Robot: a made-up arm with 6 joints. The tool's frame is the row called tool.
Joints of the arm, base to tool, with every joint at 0 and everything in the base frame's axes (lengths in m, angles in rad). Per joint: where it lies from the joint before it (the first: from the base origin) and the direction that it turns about. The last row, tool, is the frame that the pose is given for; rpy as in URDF.
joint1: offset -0.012 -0.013 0.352 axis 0 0 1
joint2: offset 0.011 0.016 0.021 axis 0 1 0
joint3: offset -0.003 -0.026 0.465 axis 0 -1 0
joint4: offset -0.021 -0.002 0.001 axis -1 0 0
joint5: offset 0.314 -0.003 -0.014 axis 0 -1 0
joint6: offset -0.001 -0.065 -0.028 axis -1 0 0
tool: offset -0.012 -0.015 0.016 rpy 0 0 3.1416
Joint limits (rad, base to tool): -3.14..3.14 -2.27..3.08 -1..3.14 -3.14..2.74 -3.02..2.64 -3.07..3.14
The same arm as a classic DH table. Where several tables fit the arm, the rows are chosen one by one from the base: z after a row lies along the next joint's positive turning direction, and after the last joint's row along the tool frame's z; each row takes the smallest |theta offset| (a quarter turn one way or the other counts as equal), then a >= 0, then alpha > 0; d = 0 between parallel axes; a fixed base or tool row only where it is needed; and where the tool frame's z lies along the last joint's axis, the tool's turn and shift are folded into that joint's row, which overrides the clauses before.
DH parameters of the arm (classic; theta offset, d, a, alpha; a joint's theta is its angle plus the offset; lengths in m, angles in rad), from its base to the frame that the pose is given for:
base (fixed): 0.8254 0 -0.0177 0
joint1: -0.8254 0.373 0.011 -1.5708
joint2: 1.5643 0 -0.465 3.1416
joint3: -0.0065 0.012 -0.001 1.5708
joint4: 0 -0.293 0.014 -1.5708
joint5: 0 0.068 0.028 1.5708
joint6: 1.5708 0.013 0.015 -1.5708
tool (fixed): -1.5708 0.016 0 0
Joint limits (rad, base to tool): -3.14..3.14 -2.27..3.08 -1..3.14 -3.14..2.74 -3.02..2.64 -3.07..3.14

